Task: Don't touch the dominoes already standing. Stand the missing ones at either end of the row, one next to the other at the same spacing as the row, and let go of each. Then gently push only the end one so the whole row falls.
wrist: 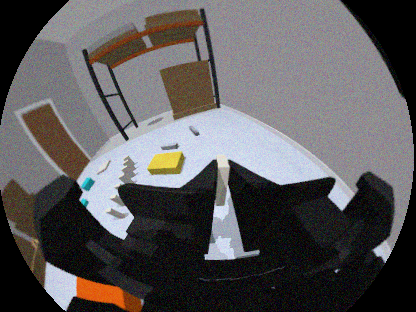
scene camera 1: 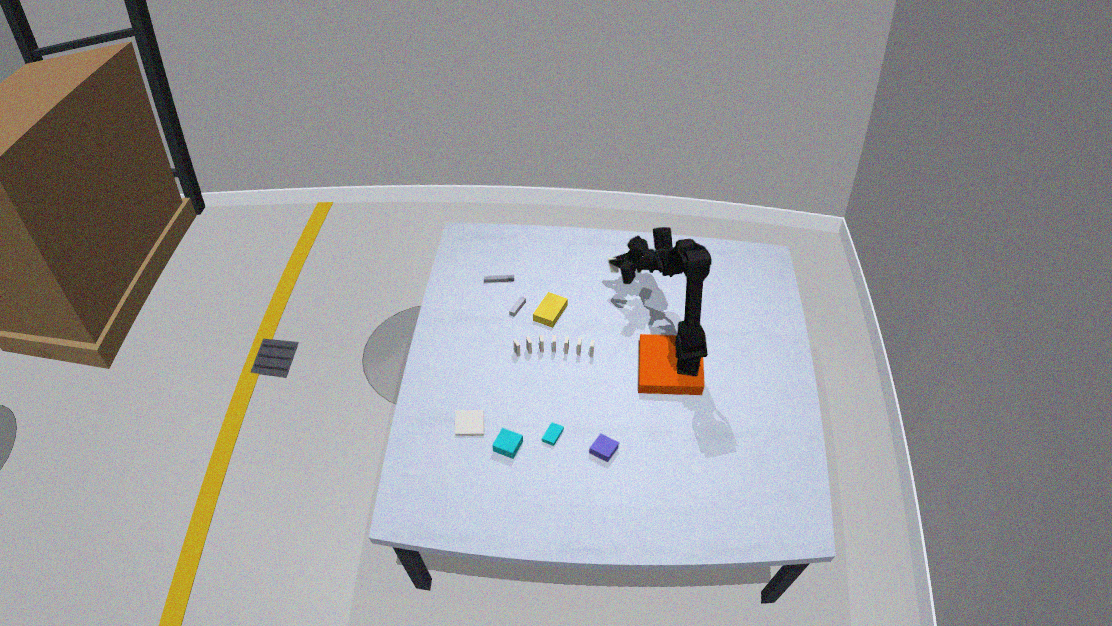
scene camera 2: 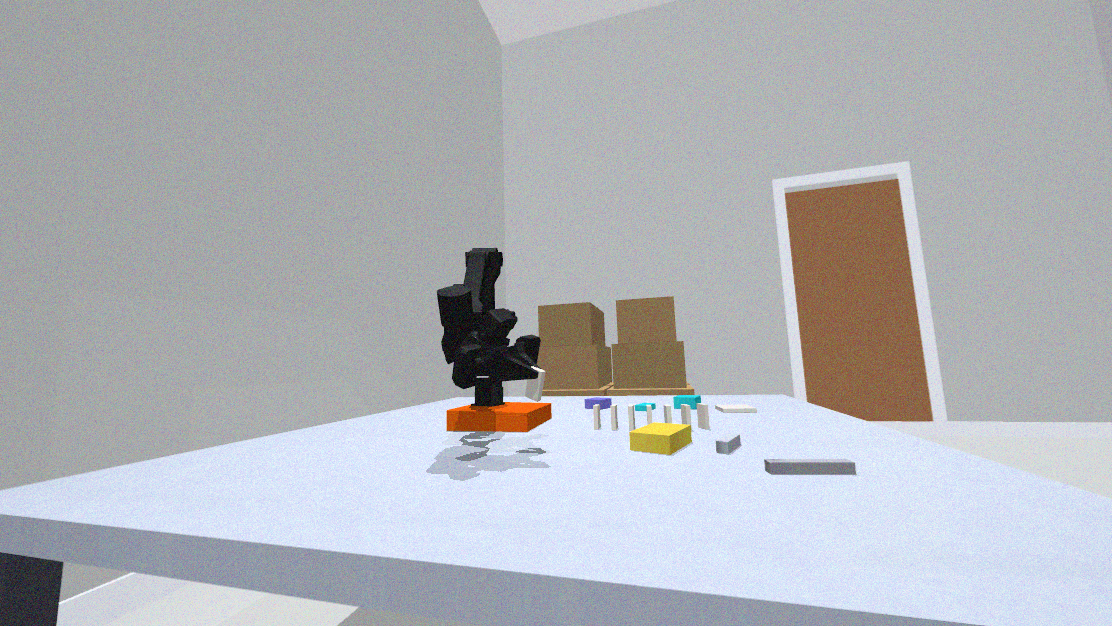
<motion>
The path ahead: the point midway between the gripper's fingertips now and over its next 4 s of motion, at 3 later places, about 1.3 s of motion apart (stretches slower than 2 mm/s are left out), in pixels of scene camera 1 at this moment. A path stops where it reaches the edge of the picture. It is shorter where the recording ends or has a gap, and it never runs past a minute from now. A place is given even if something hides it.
My gripper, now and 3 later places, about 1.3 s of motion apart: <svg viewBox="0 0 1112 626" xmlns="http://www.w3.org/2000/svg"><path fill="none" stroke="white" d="M610 260L628 278L625 295L624 293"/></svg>
</motion>
